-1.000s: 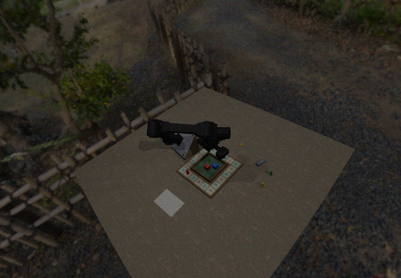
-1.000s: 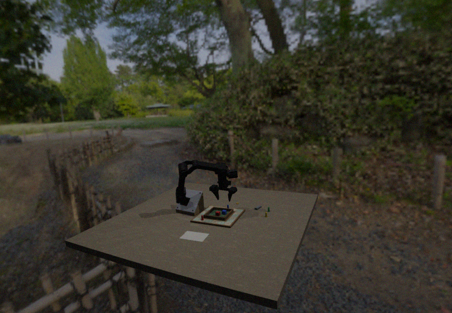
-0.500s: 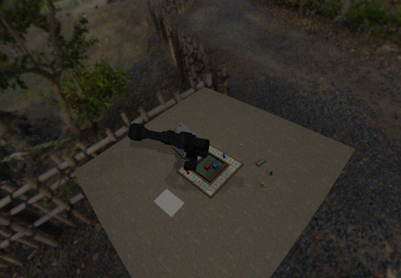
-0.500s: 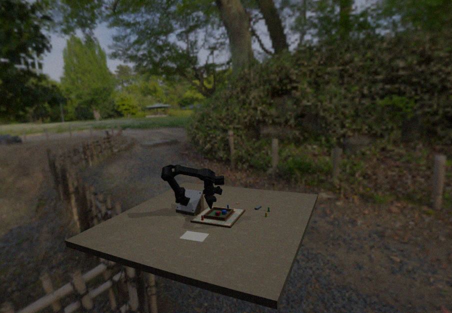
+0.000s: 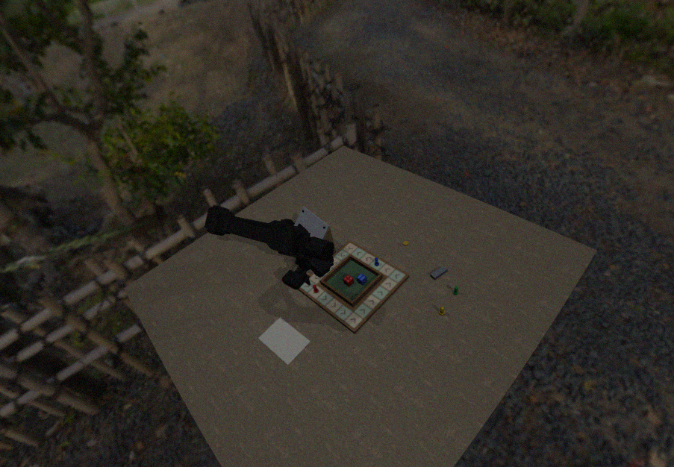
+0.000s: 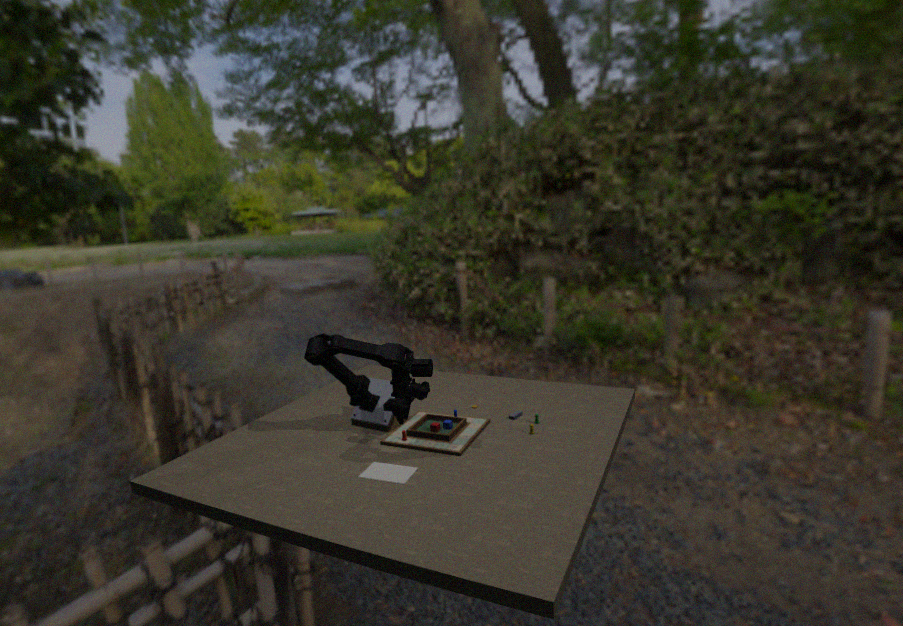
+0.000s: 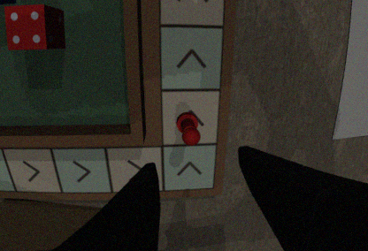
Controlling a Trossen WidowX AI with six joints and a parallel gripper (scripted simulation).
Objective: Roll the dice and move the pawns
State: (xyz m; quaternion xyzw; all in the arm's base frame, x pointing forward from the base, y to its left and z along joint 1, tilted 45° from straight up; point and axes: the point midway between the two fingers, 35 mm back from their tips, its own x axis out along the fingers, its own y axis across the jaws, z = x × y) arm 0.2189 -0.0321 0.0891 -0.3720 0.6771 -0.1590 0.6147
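My gripper tip is now 50 mm above the red pawn. From my gripper tip the other things lie so: white sheet 190 mm to the right, 80 mm below, 80 mm ahead; then blue pawn 230 mm to the left, 50 mm below, 50 mm ahead; then green tray 120 mm to the left, 70 mm below, 50 mm ahead.
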